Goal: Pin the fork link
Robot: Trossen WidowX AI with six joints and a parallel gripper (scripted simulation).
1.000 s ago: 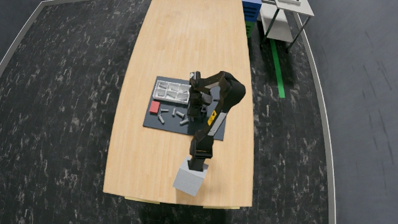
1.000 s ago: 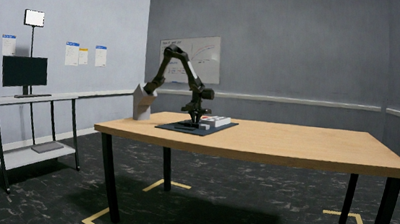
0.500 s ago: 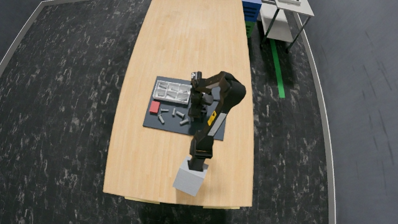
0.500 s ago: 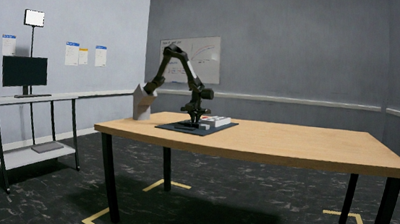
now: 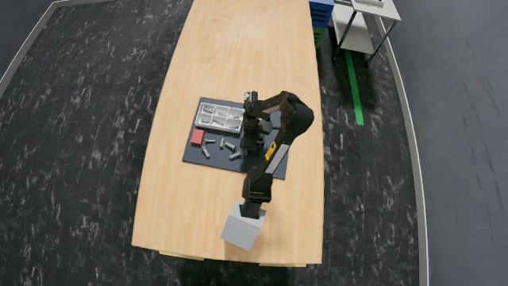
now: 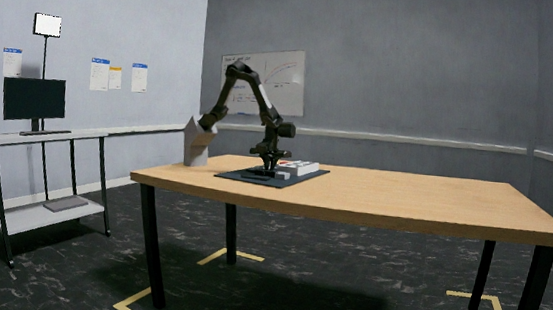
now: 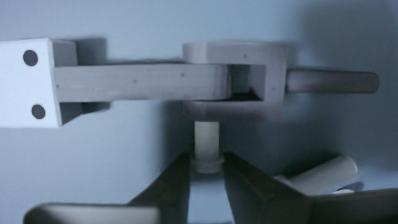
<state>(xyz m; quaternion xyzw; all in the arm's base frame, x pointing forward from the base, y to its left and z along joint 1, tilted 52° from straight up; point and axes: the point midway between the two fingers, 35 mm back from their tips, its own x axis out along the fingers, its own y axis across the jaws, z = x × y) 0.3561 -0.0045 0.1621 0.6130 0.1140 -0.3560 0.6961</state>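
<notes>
Now: hand 5 cm to the left of the eye plate and 3 cm above it. Also, from my hand: long dark bar: 13 cm to the right, 4 cm below; then pin: 6 cm behind, 4 cm to the left, 3 cm below; then dark mat: 5 cm to the left, 5 cm below, 2 cm ahead.
</notes>
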